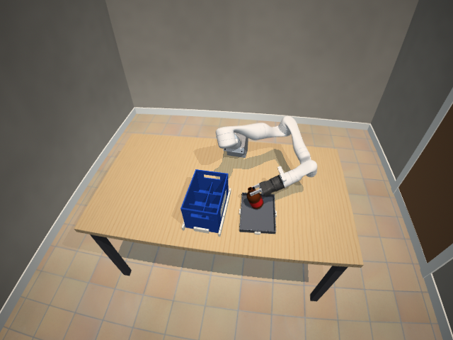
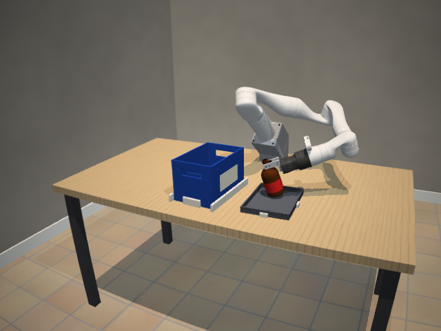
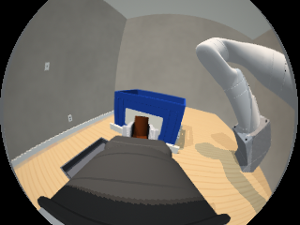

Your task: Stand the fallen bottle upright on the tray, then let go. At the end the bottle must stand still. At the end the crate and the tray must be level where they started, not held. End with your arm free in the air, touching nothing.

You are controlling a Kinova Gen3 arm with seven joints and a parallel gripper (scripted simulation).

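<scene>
Right now the brown bottle is 10 mm to the left of my hand and 50 mm below it. Also, from my hand: blue crate: 30 mm behind, 240 mm to the right, 60 mm below; then dark grey tray: 50 mm ahead, 30 mm to the left, 130 mm below.
</scene>
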